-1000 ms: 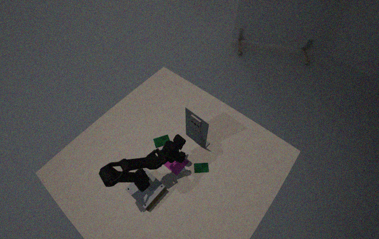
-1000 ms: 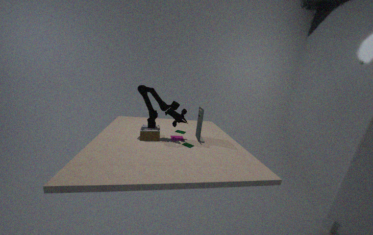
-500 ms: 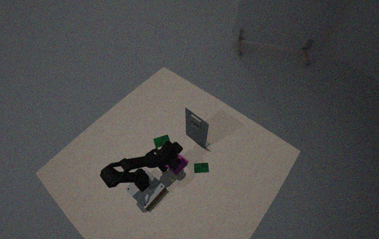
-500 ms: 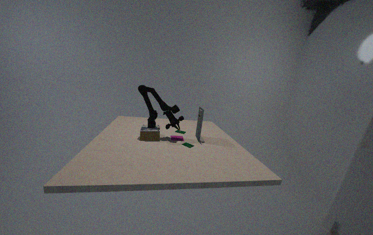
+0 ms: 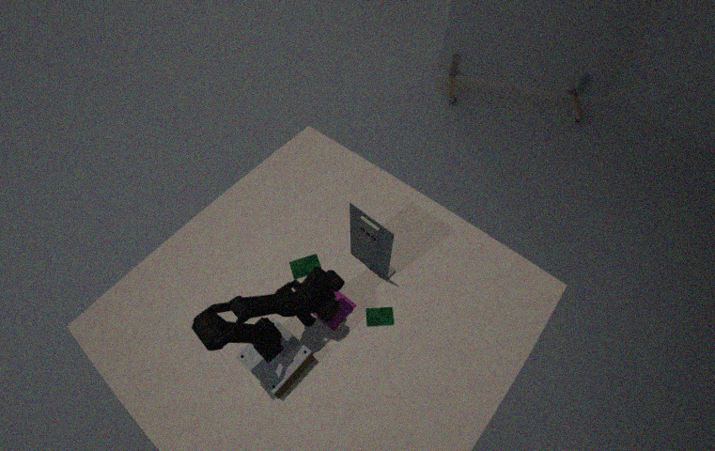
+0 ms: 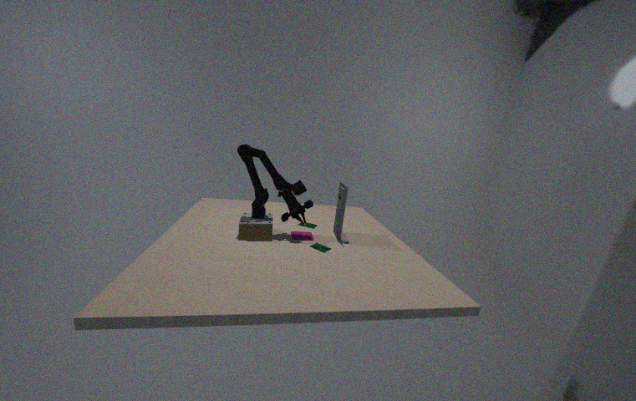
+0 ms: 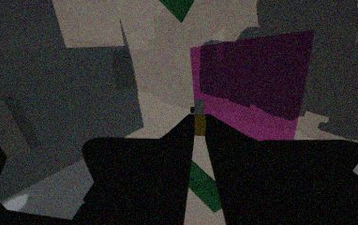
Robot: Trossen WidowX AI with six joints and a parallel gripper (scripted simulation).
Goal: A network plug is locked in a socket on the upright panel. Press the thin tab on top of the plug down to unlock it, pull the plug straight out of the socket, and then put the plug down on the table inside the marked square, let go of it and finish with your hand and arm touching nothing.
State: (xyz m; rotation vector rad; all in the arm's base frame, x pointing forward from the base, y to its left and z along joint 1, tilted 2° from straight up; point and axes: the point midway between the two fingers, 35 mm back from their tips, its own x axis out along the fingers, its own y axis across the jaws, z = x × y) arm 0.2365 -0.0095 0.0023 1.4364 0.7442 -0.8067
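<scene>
My gripper tip is now 1 cm past the magenta square and 7 cm above it. Round my gripper tip: yellow network plug (right at my gripper tip); then grey upright panel (20 cm ahead, 2 cm to the left, 7 cm above).
</scene>
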